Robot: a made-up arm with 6 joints.
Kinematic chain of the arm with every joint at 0, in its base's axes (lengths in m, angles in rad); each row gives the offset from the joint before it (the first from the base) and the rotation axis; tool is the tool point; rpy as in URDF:
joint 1: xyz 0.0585 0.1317 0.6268 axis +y
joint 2: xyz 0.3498 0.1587 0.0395 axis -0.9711 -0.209 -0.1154
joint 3: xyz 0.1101 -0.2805 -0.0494 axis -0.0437 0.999 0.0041
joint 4: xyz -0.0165 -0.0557 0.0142 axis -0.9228 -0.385 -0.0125
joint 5: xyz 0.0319 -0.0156 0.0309 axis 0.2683 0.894 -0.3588
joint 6: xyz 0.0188 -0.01 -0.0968 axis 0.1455 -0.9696 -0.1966
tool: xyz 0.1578 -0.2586 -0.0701 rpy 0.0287 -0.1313 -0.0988
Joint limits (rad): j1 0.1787..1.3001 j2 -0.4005..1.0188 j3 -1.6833..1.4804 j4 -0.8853..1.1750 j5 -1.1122..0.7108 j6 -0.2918..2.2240
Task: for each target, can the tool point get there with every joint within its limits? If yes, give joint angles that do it. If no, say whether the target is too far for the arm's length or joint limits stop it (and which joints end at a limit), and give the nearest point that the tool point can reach.
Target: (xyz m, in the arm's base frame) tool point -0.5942 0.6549 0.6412
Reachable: no: joint limits stop it (at a limit: joint 1, joint 2, joint 4, joint 5, joint 6) | nearest point -0.2473 0.1027 0.2984 | short by 0.737 m
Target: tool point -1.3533 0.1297 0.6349
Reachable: no: too far | nearest point -0.3157 -0.0155 0.2504 | short by 1.116 m
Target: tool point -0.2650 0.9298 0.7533
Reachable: no: joint limits stop it (at a limit: joint 1, joint 2, joint 4, joint 5) | nearest point 0.2099 0.3505 0.8943 | short by 0.762 m
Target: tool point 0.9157 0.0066 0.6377
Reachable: yes | joints 0.4620 0.4490 0.4069 0.7209 -0.9685 0.0202
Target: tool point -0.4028 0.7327 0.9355
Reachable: no: joint limits stop it (at a limit: joint 1, joint 2, joint 4, joint 5, joint 6) | nearest point 0.1716 0.3123 0.8895 | short by 0.713 m
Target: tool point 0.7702 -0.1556 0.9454
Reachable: yes | joints 0.3165 0.7642 0.3126 0.0450 -0.5610 1.2840
